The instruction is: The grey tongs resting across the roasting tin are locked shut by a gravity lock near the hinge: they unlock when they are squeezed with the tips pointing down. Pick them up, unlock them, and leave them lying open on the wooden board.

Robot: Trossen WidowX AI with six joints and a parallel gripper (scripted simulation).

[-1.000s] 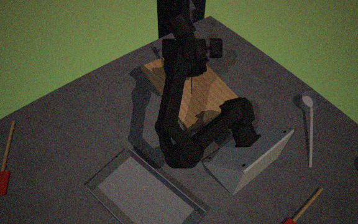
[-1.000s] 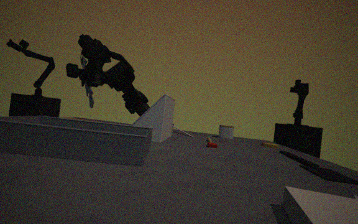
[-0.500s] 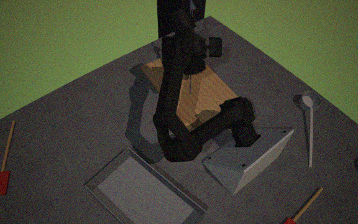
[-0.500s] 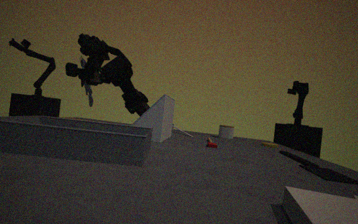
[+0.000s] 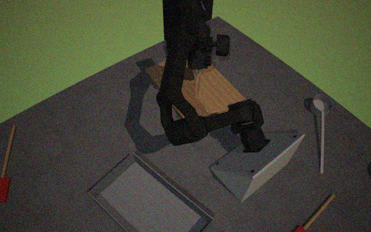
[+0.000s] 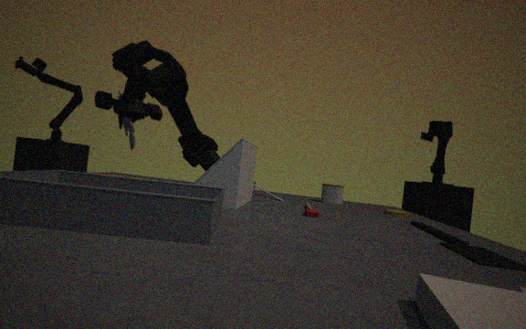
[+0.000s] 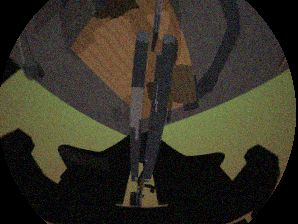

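The wooden board is 17 cm below my gripper tip, 1 cm to the left of it and 1 cm ahead of it. Round my gripper tip: roasting tin 44 cm ahead, 25 cm to the left, 15 cm below; then white cup 73 cm to the left, 18 cm behind, 14 cm below; then red spatula 70 cm ahead, 17 cm to the right, 17 cm below.
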